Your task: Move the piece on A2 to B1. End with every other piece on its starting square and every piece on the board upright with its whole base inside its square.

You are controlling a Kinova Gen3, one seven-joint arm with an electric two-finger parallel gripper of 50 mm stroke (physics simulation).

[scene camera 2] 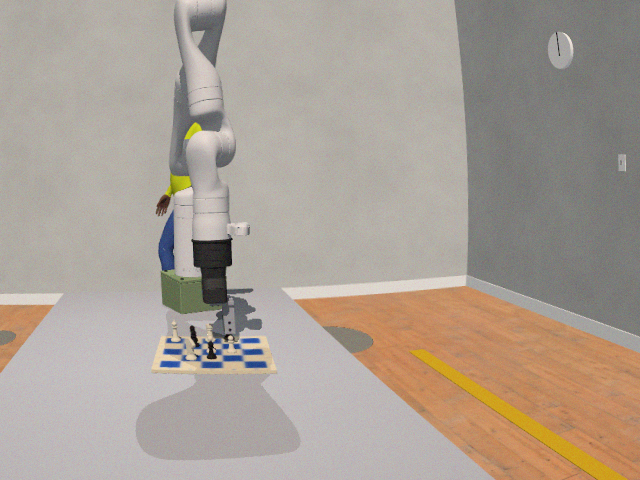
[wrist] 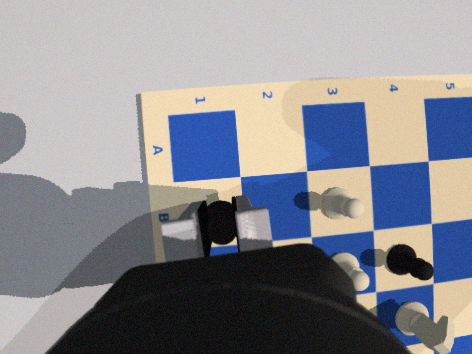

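Observation:
My gripper is shut on a black piece, whose round dark top shows between the fingers. It is over the B1 square of the chessboard, toward that square's side nearer B2. The piece's base is hidden, and I cannot tell whether it touches the board. A2 and A1 are bare. In the scene view the fingertips are low, just behind a white piece, which stands on B3 and also shows in the wrist view.
In the wrist view a white piece stands on C3, a black piece on C4 and a white piece on D4. Another white piece stands at the board's back left, near a black piece. A person stands behind the arm.

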